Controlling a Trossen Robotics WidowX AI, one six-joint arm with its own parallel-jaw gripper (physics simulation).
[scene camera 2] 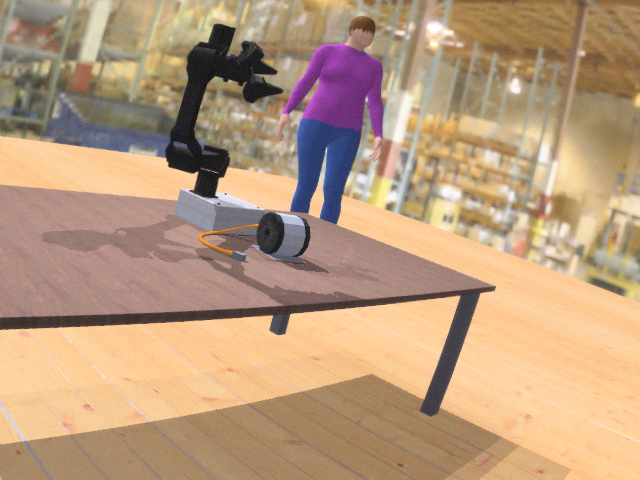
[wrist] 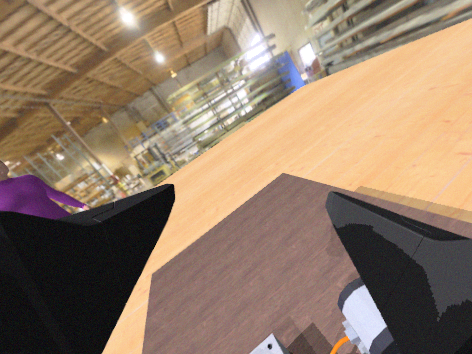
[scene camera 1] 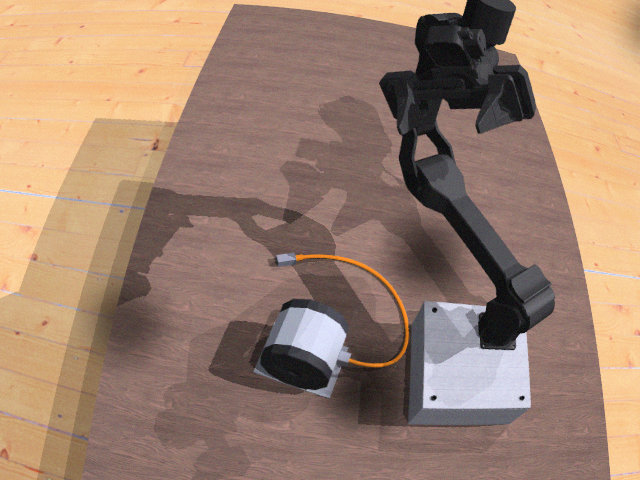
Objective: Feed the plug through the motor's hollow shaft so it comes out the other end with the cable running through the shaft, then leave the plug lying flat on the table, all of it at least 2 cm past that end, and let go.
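Seen in the pictures: gripper, fingertip midpoint: (scene camera 2: 279, 82) (wrist: 251, 195) (scene camera 1: 438, 130); arm's base at its link origin: (scene camera 2: 203, 194) (scene camera 1: 497, 331).
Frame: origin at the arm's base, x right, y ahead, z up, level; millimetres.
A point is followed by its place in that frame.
My gripper (scene camera 1: 440, 130) @[x 21, y 206, z 348 mm] (scene camera 2: 279, 81) @[x 21, y 206, z 348 mm] (wrist: 251, 195) @[x 21, y 206, z 348 mm] is open and empty, high above the table and well away from the plug. The small grey plug (scene camera 1: 285, 259) @[x 133, y 338, z -63 mm] (scene camera 2: 238, 255) @[x 143, y 342, z -68 mm] lies on the table beside the motor. The orange cable (scene camera 1: 398, 299) @[x 89, y 150, z -72 mm] (scene camera 2: 206, 236) @[x 85, y 150, z -75 mm] (wrist: 339, 345) @[x -56, y 212, z -25 mm] curves from the plug round to a fitting on the motor's side. The motor (scene camera 1: 305, 343) @[x -61, y 298, z 25 mm] (scene camera 2: 294, 235) @[x -26, y 344, z -13 mm] (wrist: 362, 315) @[x -44, y 269, z 16 mm], a white cylinder with black ends, lies on its side on a small plate. A dark hole shows at the centre of its end face in scene camera 2. The wrist view's right finger hides part of the motor.
The arm's grey base block (scene camera 1: 475, 372) @[x -74, y 42, z 0 mm] (scene camera 2: 199, 210) @[x 47, y 55, z -35 mm] (wrist: 269, 346) @[x -118, y 110, z 2 mm] stands beside the motor, with the cable's bend close to its side. The brown table (scene camera 1: 248, 62) @[x 699, y 499, z -77 mm] (scene camera 2: 155, 289) @[x 490, y 514, z -78 mm] (wrist: 225, 260) @[x -502, y 89, z -77 mm] has a leg at one corner. A person in purple (scene camera 2: 343, 85) (wrist: 30, 195) stands beyond the table.
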